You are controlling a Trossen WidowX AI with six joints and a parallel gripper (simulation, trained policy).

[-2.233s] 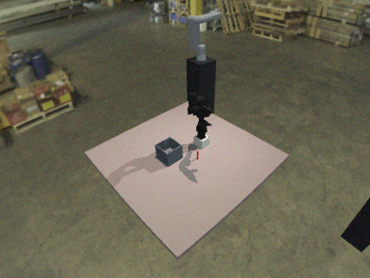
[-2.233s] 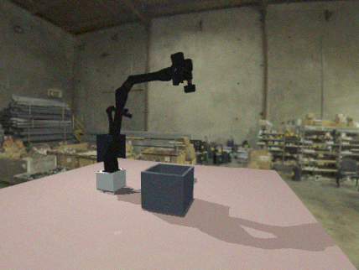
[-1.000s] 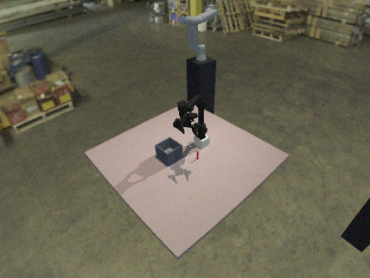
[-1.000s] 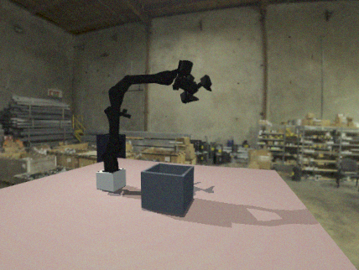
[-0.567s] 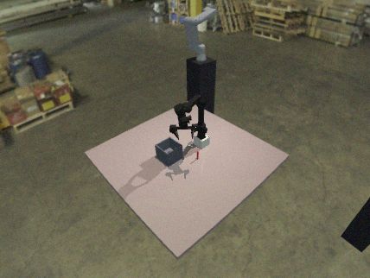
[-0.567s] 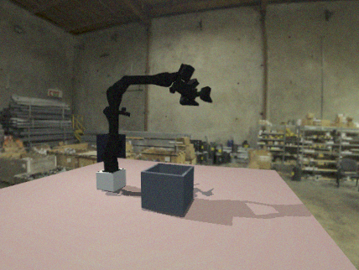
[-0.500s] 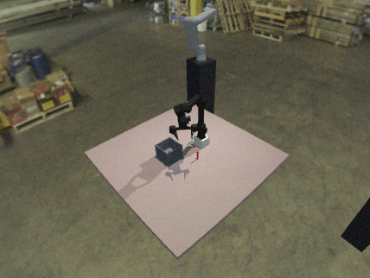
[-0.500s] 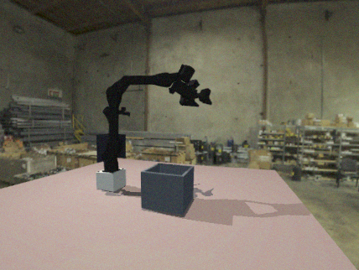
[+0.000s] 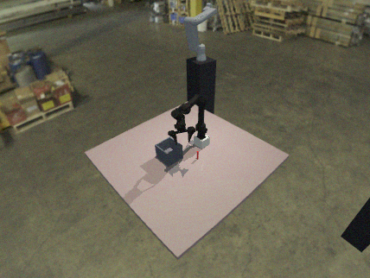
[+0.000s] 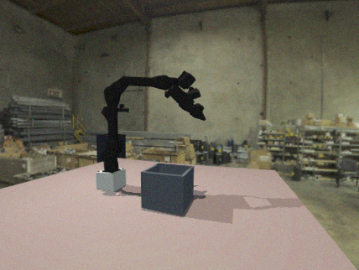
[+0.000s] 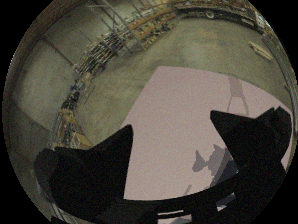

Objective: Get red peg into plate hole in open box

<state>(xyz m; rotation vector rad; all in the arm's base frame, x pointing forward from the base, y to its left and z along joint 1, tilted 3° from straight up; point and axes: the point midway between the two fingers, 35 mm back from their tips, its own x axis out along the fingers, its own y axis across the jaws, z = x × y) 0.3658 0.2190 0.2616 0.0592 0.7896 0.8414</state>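
The red peg lies 220 mm behind my gripper tip, 110 mm to the right of it and 310 mm below it.
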